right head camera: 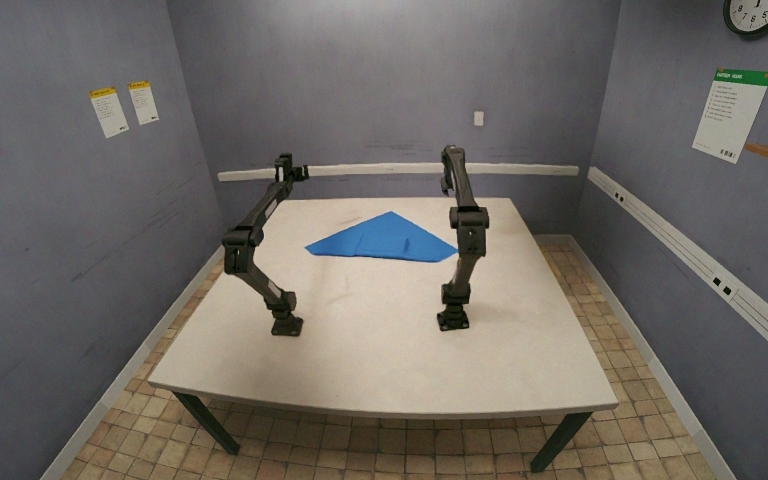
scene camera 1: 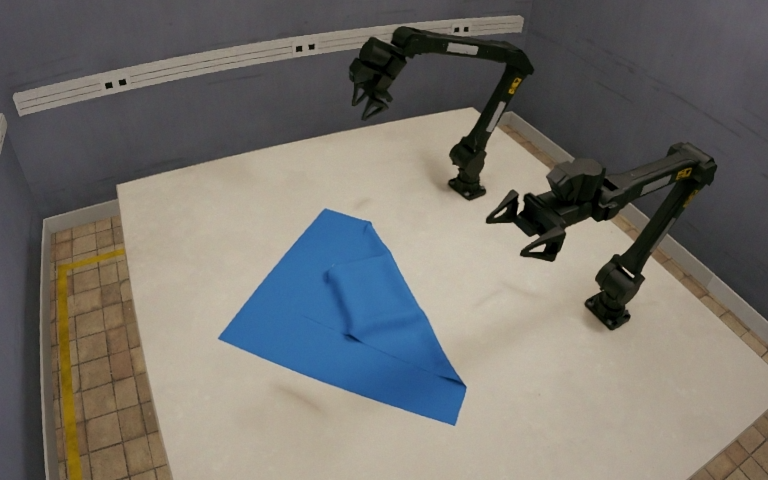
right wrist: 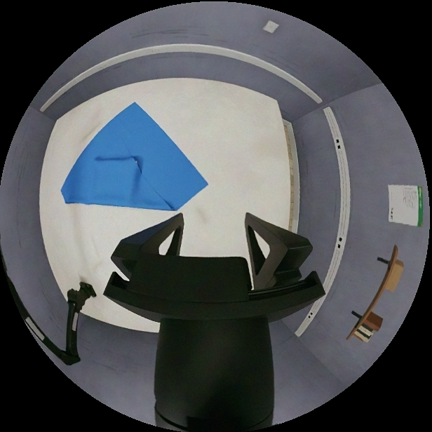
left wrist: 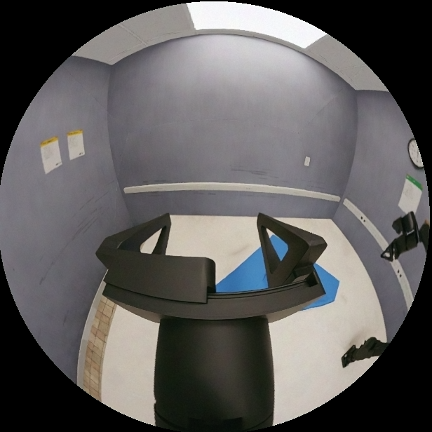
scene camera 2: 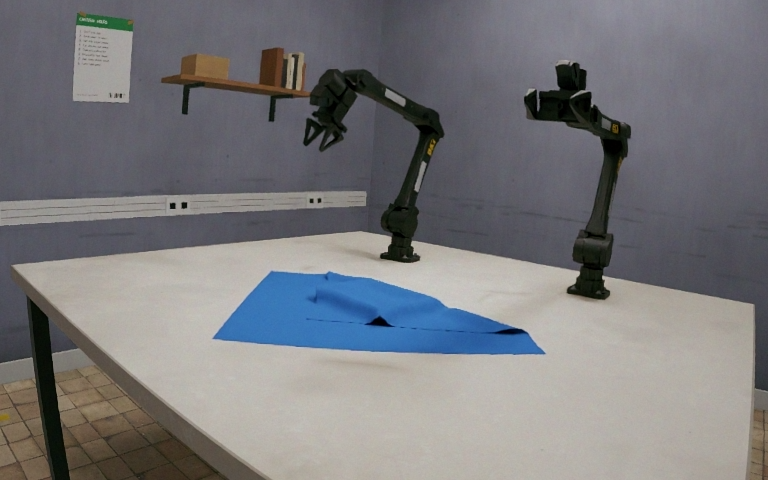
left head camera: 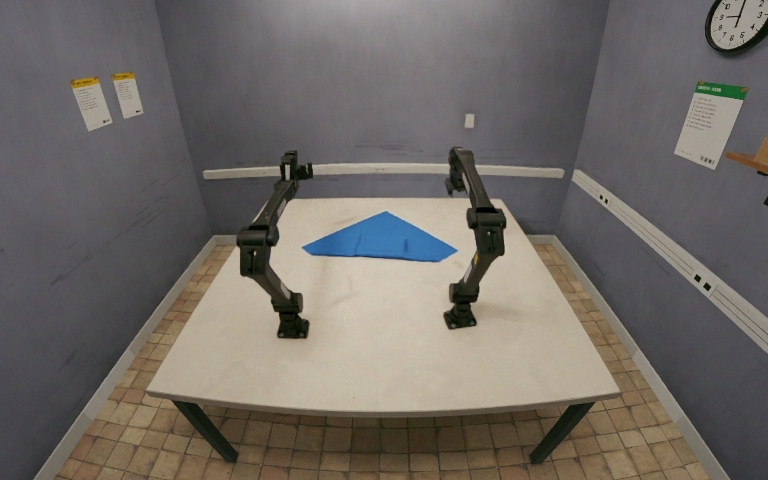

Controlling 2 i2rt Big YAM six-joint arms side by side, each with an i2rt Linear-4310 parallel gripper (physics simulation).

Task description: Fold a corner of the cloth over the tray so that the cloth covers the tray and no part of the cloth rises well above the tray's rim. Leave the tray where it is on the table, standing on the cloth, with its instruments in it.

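Observation:
The blue cloth [left head camera: 382, 226] [right head camera: 385, 229] [scene camera 1: 283, 305] [scene camera 2: 271, 331] [left wrist: 247, 272] [right wrist: 160, 145] lies folded on the table, one layer over another. The tray does not show; a low, box-shaped bulge in the folded layer marks a thing beneath it. The instruments are hidden too. Small dark gaps show along the folded layer's edge in scene camera 2. My left gripper [scene camera 1: 504, 237] [scene camera 2: 557, 104] [left wrist: 213, 217] is open and empty, high above the table, apart from the cloth. My right gripper [scene camera 1: 359, 112] [scene camera 2: 313, 147] [right wrist: 213, 217] is partly open and empty, raised well clear of the cloth.
The white table [left head camera: 368, 362] [scene camera 1: 226, 424] [scene camera 2: 453, 407] carries both arm bases on the near side in the head views. A wall shelf [scene camera 2: 243, 86] holds a box [scene camera 2: 205, 66] and books [scene camera 2: 271, 66]. Walls stand beyond the table.

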